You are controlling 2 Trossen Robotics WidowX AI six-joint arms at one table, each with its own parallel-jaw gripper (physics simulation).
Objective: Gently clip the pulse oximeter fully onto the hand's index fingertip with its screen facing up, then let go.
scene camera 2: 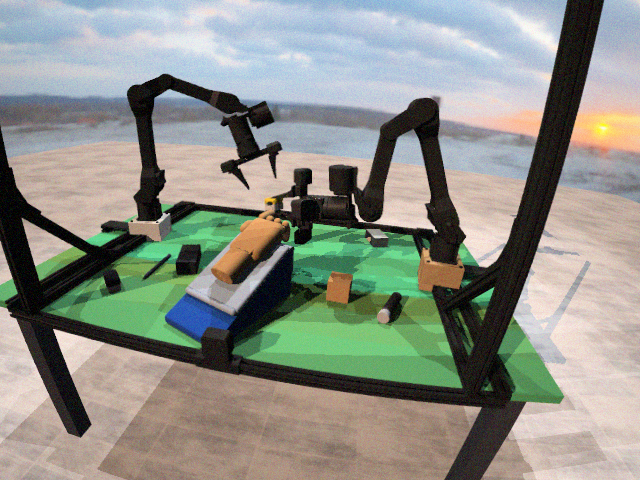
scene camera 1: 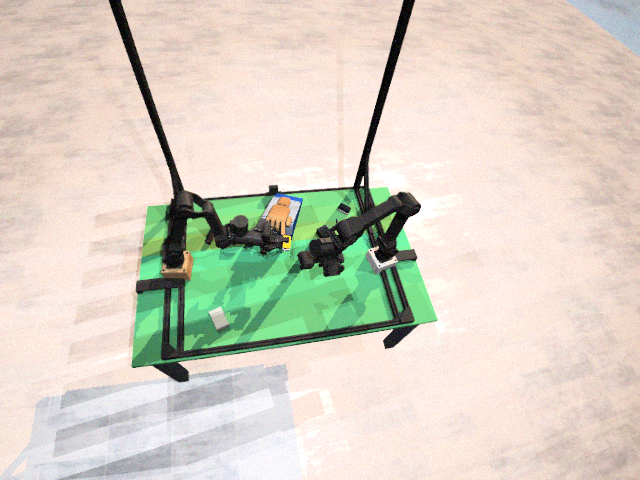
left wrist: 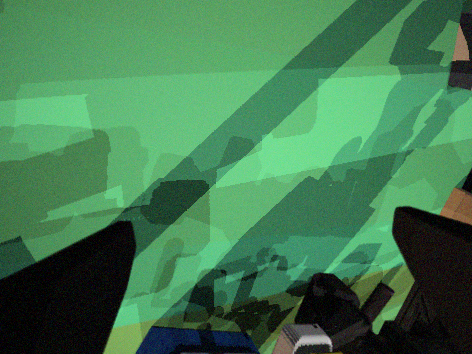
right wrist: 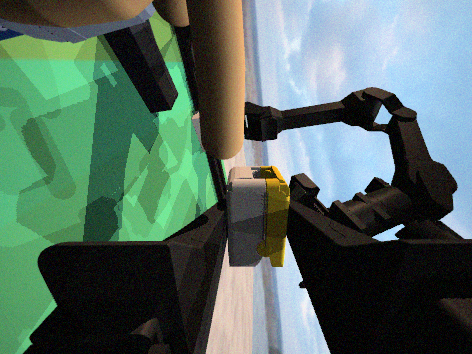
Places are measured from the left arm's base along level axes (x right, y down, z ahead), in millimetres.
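Pixels of known places: left gripper, between the fingertips: (scene camera 2: 262, 183) (scene camera 1: 310, 267) (left wrist: 264, 227); right gripper, between the fingertips: (scene camera 2: 272, 204) (scene camera 1: 287, 241) (right wrist: 255, 205); left arm's base, origin of its link: (scene camera 2: 149, 217) (scene camera 1: 383, 255); right arm's base, origin of its link: (scene camera 2: 442, 257) (scene camera 1: 175, 261).
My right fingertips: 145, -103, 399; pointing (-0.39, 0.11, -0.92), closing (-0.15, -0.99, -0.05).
Note:
For each thing: its top centre in the pictures, then the offset to it from my right fingertips, as dx, dy, dz. "spot": a spot on its surface instead.
- pulse oximeter, centre of its top: (right wrist: 289, 214) (scene camera 2: 274, 196) (scene camera 1: 286, 240) -5, -20, +4
- tan hand, a spot on its surface: (scene camera 2: 253, 240) (scene camera 1: 278, 208) spot: +190, +23, -28
- orange block, centre of its top: (scene camera 2: 340, 277) +179, +112, +166
- dark cylinder, centre of its top: (left wrist: 376, 318) (scene camera 2: 391, 301) +239, +134, +272
- black box, centre of its top: (right wrist: 158, 65) (scene camera 2: 188, 252) (scene camera 1: 327, 235) +47, +126, -216
- pen, centre of its top: (scene camera 2: 156, 264) +74, +152, -296
- small black block, centre of its top: (scene camera 2: 110, 274) (scene camera 1: 345, 206) +174, +129, -367
- grey block, centre of its top: (scene camera 2: 377, 233) (scene camera 1: 218, 317) -162, +132, +338
The pulse oximeter (scene camera 1: 286, 243) (scene camera 2: 270, 203) (right wrist: 276, 215) has a yellow shell above and a grey-white one below; its end shows at the bottom of the left wrist view. My right gripper (right wrist: 255, 205) is shut on its sides. The tan hand (scene camera 1: 281, 209) (scene camera 2: 253, 240) lies on a sloped stand. In the right wrist view, one extended finger (right wrist: 218, 75) points at the oximeter's open end, with its tip just short of it and slightly off to the grey side. The screen is hidden or too small to see. My left gripper (scene camera 2: 262, 182) (left wrist: 264, 227) is open and empty, high above the table.
The blue stand (scene camera 2: 196, 317) has a grey top. An orange block (scene camera 2: 339, 287) and a dark cylinder (scene camera 2: 389, 307) lie on one side of it; a black box (scene camera 2: 188, 259), a pen (scene camera 2: 156, 266) and a small black block (scene camera 2: 112, 280) on the other. A grey block (scene camera 1: 219, 318) lies farther off.

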